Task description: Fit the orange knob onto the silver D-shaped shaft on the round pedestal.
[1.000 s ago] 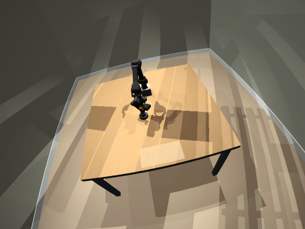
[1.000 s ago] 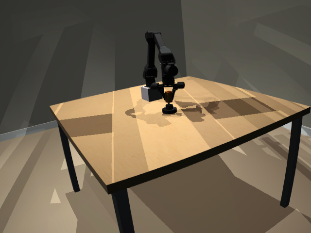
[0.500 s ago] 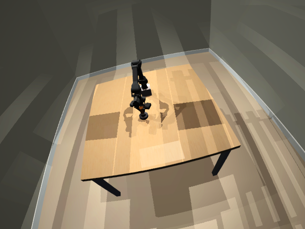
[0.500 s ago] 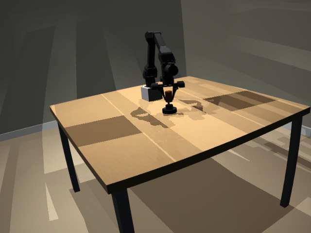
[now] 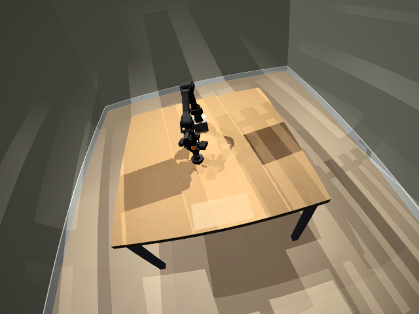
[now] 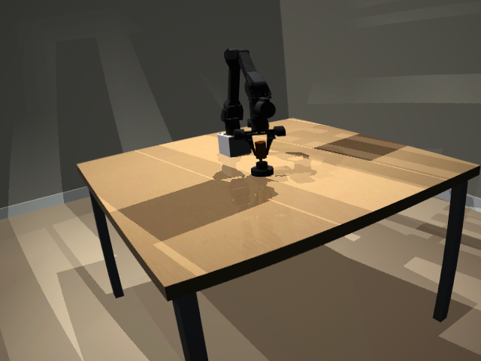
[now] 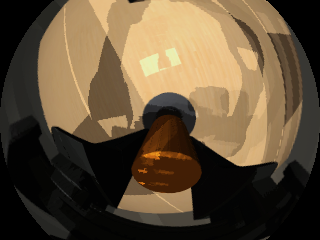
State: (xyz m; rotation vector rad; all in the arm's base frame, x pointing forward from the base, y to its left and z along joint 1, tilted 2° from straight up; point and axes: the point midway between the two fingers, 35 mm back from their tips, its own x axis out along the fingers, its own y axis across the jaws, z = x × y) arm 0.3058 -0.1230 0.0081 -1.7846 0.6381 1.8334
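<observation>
My gripper tip is now 30 mm below the orange knob. Also, from my gripper tip: round pedestal 40 mm below.
</observation>
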